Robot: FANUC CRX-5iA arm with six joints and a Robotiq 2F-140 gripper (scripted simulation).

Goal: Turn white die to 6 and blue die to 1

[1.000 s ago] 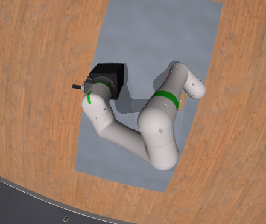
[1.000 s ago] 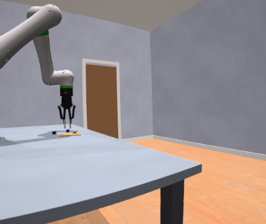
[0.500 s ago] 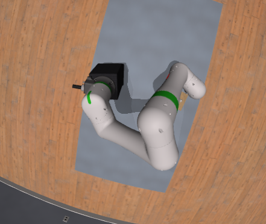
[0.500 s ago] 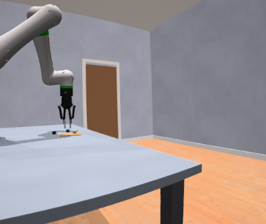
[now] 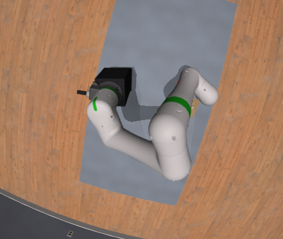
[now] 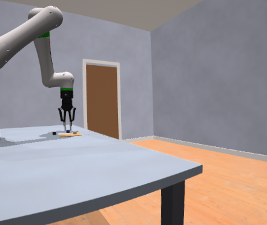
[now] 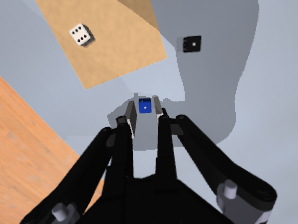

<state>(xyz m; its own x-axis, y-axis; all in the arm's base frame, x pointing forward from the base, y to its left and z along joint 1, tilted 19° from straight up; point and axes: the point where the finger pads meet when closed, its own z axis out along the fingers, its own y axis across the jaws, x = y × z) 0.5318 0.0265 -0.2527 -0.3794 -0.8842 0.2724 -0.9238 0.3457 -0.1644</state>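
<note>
My gripper is now 4 cm above the blue die. Also, from my hand: black die 11 cm behind, 4 cm to the right, 4 cm below; then tan mat 13 cm to the right, 5 cm below, 1 cm behind; then white die 13 cm to the right, 3 cm below, 2 cm ahead.
</note>
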